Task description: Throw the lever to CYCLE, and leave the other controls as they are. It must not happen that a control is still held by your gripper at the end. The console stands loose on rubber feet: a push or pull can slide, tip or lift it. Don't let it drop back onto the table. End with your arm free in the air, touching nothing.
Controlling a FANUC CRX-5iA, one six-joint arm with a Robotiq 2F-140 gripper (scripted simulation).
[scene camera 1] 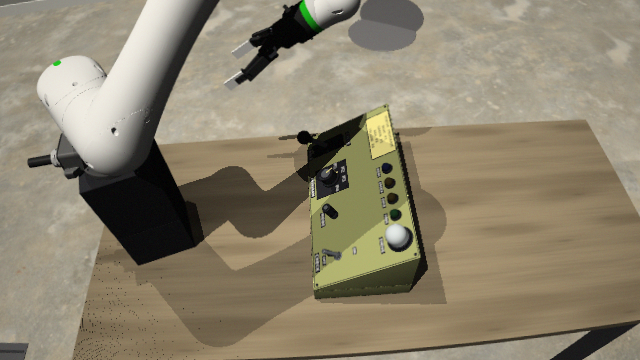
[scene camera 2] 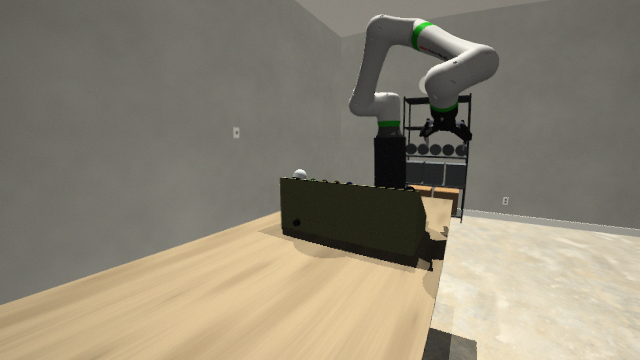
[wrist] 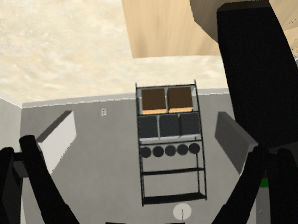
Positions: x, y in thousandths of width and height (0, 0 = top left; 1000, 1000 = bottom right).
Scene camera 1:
my gripper: 362, 196
olive console: 579, 557
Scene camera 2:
olive console: 607, 610
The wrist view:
my gripper: 488, 556
